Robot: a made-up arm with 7 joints. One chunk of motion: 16 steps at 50 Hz.
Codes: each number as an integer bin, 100 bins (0 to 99) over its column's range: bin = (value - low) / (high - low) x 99, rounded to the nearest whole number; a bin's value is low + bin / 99 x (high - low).
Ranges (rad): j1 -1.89..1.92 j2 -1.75..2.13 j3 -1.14..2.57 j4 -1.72..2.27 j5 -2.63..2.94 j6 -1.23..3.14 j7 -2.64..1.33
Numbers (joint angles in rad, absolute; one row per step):
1: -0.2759 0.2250 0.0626 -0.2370 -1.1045 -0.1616 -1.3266
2: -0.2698 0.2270 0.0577 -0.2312 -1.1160 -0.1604 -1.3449
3: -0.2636 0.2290 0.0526 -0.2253 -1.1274 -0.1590 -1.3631
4: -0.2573 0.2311 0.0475 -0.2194 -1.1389 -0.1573 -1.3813
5: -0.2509 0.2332 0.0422 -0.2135 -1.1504 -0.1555 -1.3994
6: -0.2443 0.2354 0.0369 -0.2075 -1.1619 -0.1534 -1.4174
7: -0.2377 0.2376 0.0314 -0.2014 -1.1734 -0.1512 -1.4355
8: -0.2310 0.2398 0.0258 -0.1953 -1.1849 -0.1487 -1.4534
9: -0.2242 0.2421 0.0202 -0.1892 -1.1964 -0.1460 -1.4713
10: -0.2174 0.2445 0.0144 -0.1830 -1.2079 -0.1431 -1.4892
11: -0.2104 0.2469 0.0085 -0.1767 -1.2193 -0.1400 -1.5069
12: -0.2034 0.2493 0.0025 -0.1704 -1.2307 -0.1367 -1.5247
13: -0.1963 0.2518 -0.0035 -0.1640 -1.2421 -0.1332 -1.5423
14: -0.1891 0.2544 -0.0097 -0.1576 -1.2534 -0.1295 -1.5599
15: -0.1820 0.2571 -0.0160 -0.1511 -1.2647 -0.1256 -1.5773
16: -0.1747 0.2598 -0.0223 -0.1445 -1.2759 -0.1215 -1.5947
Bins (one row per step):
1: 42 50 32 37 27 24 33
2: 42 50 32 37 27 24 32
3: 42 50 32 37 27 24 32
4: 42 51 32 37 27 24 31
5: 43 51 32 37 26 24 31
6: 43 51 31 38 26 24 30
7: 43 51 31 38 26 24 30
8: 43 51 31 38 26 24 30
9: 43 51 31 38 25 25 29
10: 43 51 31 38 25 25 29
11: 44 51 31 38 25 25 28
12: 44 51 30 38 25 25 28
13: 44 51 30 39 25 25 27
14: 44 51 30 39 24 25 27
15: 44 51 30 39 24 25 27
16: 45 51 30 39 24 25 26

